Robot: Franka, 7 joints.
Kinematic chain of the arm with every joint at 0, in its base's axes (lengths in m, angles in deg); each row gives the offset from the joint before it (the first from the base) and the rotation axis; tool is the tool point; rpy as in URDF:
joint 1: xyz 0 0 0.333 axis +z
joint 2: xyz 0 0 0 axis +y
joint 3: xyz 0 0 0.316 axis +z
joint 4: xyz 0.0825 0 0 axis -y
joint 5: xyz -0.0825 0 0.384 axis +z
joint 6: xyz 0 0 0 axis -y
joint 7: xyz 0.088 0 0 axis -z
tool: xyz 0 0 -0.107 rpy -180 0 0
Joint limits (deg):
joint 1: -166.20..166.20
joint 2: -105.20..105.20
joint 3: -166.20..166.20
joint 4: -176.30..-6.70
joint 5: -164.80..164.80
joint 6: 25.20..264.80
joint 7: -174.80..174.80
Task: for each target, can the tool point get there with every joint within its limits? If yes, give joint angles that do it. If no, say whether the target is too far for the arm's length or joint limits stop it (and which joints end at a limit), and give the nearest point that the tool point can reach.
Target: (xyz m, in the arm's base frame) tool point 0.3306 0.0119 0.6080
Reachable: yes | joints 110.76 75.36 -118.97 -150.18 72.36 192.87 -75.25
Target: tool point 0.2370 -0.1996 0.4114
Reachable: yes | joints 30.19 -69.78 -47.50 -155.74 -65.45 73.36 -80.09
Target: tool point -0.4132 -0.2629 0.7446
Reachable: yes | joints 88.90 -70.23 67.82 -81.87 117.66 218.08 65.08
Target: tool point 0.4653 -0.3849 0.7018
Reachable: yes | joints -20.15 -0.02 -15.32 -93.60 -93.51 122.26 136.42
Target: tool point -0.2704 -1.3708 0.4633
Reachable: no: too far | nearest point -0.1653 -0.8380 0.4127 | short by 0.545 m
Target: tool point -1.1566 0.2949 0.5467
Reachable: no: too far | nearest point -0.8183 0.2086 0.4842 | short by 0.355 m
